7 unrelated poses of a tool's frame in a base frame.
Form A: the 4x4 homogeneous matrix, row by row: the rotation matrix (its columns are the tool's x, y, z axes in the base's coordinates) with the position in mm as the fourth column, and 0 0 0 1 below. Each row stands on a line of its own.
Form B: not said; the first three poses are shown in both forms.
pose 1, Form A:
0.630, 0.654, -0.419, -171
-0.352, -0.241, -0.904, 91
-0.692, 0.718, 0.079, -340
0, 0, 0, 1
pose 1, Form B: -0.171, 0.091, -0.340, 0.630, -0.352, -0.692, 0.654, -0.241, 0.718
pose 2, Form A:
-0.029, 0.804, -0.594, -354
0.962, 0.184, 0.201, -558
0.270, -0.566, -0.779, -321
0, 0, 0, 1
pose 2, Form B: -0.354, -0.558, -0.321, -0.029, 0.962, 0.270, 0.804, 0.184, -0.566
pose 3, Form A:
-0.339, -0.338, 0.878, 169
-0.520, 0.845, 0.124, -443
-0.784, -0.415, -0.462, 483
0, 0, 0, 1
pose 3, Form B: 0.169, -0.443, 0.483, -0.339, -0.520, -0.784, -0.338, 0.845, -0.415
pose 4, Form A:
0.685, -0.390, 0.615, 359
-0.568, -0.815, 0.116, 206
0.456, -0.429, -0.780, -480
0, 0, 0, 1
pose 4, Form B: 0.359, 0.206, -0.480, 0.685, -0.568, 0.456, -0.390, -0.815, -0.429
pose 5, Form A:
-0.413, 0.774, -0.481, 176
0.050, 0.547, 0.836, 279
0.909, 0.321, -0.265, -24
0, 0, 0, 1
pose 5, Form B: 0.176, 0.279, -0.024, -0.413, 0.050, 0.909, 0.774, 0.547, 0.321
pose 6, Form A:
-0.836, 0.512, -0.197, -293
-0.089, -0.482, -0.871, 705
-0.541, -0.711, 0.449, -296
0, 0, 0, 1
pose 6, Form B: -0.293, 0.705, -0.296, -0.836, -0.089, -0.541, 0.512, -0.482, -0.711
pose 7, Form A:
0.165, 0.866, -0.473, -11
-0.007, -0.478, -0.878, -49
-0.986, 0.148, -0.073, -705
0, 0, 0, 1
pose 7, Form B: -0.011, -0.049, -0.705, 0.165, -0.007, -0.986, 0.866, -0.478, 0.148
